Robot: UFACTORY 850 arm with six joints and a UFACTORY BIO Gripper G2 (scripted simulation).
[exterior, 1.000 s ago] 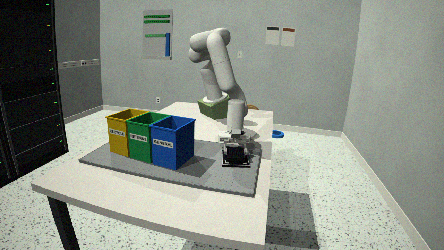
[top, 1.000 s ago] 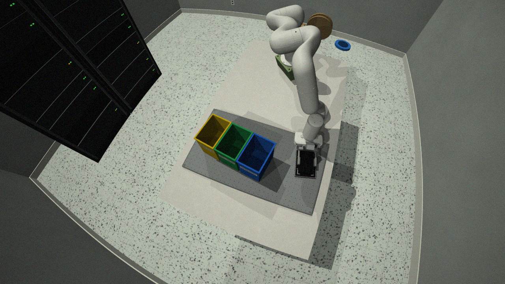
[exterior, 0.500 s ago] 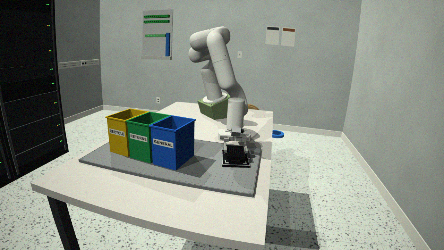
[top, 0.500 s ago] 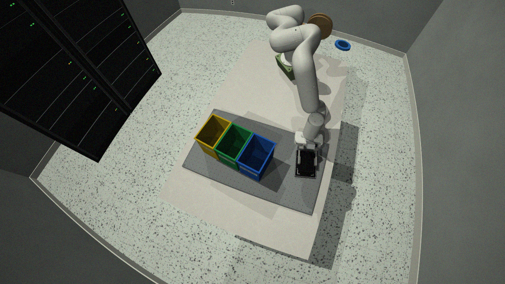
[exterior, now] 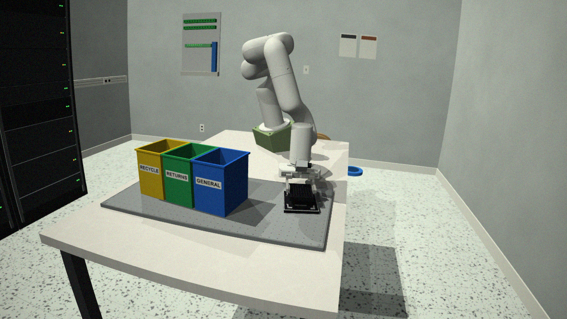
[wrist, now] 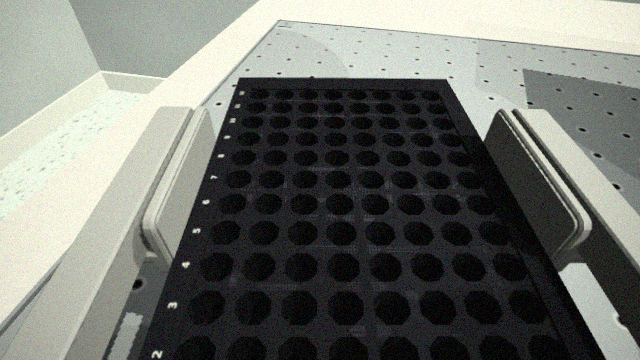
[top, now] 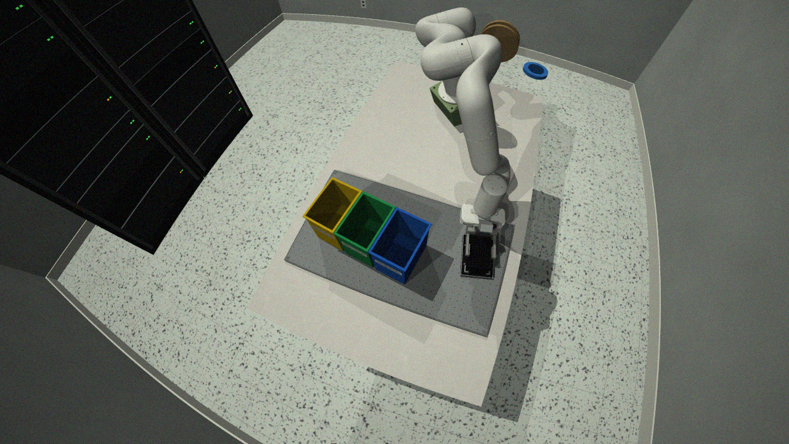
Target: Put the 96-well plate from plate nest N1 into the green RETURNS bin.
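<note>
Right now my hand is 50 mm above the black plate nest N1. The rest, counted from my hand: blue general bin (280 mm to the right, 60 mm ahead, 30 mm above); green returns bin (400 mm to the right, 30 mm ahead, 30 mm above); black 96-well plate (10 mm below).
</note>
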